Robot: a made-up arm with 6 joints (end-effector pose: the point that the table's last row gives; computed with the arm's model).
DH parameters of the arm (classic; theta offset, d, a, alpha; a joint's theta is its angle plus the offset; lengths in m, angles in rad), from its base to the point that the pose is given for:
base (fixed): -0.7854 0 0.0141 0
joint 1: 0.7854 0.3 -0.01 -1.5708
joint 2: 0.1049 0 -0.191 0
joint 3: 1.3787 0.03 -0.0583 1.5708
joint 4: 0 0.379 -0.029 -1.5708
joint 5: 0 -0.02 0.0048 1.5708
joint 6: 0 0.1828 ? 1.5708
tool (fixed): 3.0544 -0.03 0 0
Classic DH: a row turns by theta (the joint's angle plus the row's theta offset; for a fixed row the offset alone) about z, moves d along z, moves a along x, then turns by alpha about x.
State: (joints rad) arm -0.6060 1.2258 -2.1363 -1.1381 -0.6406 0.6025
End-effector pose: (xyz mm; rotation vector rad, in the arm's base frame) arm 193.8 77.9 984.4 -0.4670 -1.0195 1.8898
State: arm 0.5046 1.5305 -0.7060 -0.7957 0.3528 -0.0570
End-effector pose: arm 383.9 229.4 145.5 0.9434 0.5086 1.2317
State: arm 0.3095 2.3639 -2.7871 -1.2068 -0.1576 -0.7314
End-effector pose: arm 554.5 257.2 742.7 -0.7505 -0.3098 1.7474
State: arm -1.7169 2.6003 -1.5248 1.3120 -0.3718 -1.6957
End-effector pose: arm -94.7 -538.8 -46.4 0.5521 -0.9534 -1.0032
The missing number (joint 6, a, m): -0.029
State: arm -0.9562 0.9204 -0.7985 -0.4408 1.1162 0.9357
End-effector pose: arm 194.0 -346.9 407.6 0.7133 -1.5446 -0.9618
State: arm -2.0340 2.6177 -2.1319 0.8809 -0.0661 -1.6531
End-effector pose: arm -279.4 -658.7 219.6 0.1691 -0.8426 -0.7065
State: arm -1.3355 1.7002 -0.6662 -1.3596 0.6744 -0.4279
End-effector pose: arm 53.1 -371.1 71.2 1.0198 0.6740 -0.3731
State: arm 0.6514 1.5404 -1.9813 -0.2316 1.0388 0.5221
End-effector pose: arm 379.5 267.2 702.5 1.8096 -0.6537 0.8715
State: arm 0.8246 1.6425 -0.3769 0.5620 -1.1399 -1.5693
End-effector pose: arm 330.8 250.8 120.7 0.2565 -0.0432 1.7822
